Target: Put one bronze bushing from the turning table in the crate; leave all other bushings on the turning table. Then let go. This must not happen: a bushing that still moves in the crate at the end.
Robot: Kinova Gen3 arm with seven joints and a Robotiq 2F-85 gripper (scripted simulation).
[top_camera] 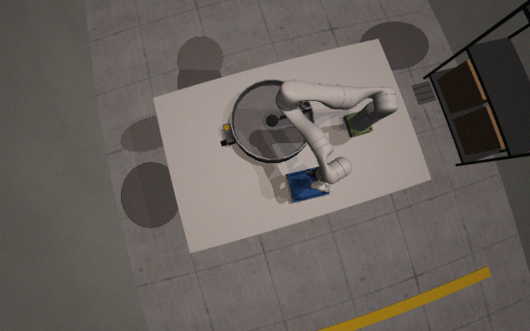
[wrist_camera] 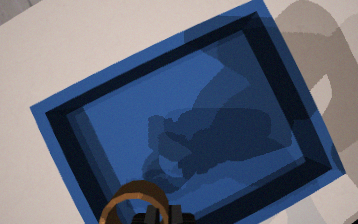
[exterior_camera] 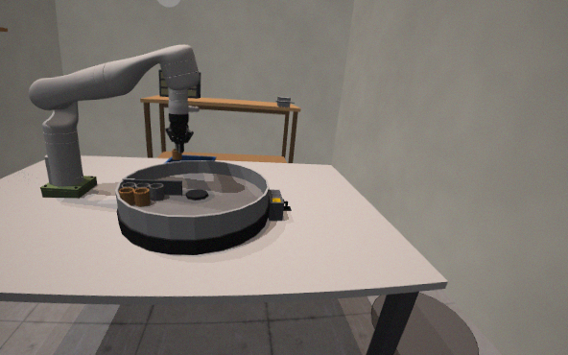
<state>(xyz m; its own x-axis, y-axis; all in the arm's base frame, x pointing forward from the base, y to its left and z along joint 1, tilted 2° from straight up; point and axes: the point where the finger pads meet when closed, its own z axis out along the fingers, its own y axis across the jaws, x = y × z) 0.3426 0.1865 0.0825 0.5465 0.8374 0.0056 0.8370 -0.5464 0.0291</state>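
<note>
My gripper is now 80 mm above the blue crate, 40 mm short of it and 30 mm to the right of it. Round my hand: round grey turning table: 340 mm to the right, 100 mm ahead, 50 mm below.
</note>
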